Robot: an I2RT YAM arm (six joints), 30 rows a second.
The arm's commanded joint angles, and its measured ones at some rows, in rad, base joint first. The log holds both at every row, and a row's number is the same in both.
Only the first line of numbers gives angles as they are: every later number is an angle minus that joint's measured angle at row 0.
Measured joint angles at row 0:
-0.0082, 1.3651, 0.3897, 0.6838, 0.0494, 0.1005
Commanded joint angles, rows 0 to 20:
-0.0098, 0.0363, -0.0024, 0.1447, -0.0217, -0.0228
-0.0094, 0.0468, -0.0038, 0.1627, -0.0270, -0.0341
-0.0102, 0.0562, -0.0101, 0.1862, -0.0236, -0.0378
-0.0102, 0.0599, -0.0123, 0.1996, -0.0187, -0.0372
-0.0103, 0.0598, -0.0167, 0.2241, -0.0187, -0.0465
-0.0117, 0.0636, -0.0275, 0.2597, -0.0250, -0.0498
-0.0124, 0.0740, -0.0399, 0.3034, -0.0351, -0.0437
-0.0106, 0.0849, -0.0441, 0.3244, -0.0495, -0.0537
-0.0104, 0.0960, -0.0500, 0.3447, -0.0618, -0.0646
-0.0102, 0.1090, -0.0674, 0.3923, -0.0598, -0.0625
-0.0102, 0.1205, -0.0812, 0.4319, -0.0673, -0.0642
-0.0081, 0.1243, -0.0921, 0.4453, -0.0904, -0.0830
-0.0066, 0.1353, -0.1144, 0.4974, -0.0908, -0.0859
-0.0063, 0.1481, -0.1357, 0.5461, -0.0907, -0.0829
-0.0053, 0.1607, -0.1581, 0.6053, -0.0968, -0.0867
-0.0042, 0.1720, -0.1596, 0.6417, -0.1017, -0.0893
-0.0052, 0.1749, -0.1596, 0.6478, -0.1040, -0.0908
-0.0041, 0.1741, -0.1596, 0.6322, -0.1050, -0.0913
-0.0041, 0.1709, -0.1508, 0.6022, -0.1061, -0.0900
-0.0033, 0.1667, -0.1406, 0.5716, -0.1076, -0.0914
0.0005, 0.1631, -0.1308, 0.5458, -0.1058, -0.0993
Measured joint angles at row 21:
-0.0069, 0.1679, -0.1522, 0.4826, -0.0919, -0.0789
